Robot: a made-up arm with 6 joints. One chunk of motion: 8 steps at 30 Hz.
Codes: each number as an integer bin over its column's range. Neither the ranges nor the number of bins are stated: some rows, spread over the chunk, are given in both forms.
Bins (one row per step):
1: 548 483 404 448 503 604
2: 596 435 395 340 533 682
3: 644 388 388 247 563 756
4: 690 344 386 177 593 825
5: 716 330 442 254 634 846
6: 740 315 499 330 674 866
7: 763 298 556 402 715 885
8: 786 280 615 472 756 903
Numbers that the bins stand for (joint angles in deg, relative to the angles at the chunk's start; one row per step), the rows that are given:
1: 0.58 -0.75 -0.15 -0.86 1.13 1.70
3: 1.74 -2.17 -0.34 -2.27 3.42 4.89
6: 2.89 -3.27 0.99 -1.69 7.64 7.20
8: 3.44 -3.80 2.39 -0.69 10.76 7.98
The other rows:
2: 1.16 -1.47 -0.26 -1.62 2.27 3.34
4: 2.29 -2.83 -0.36 -2.76 4.56 6.34
5: 2.60 -3.05 0.31 -2.22 6.12 6.78
7: 3.17 -3.53 1.68 -1.18 9.20 7.60

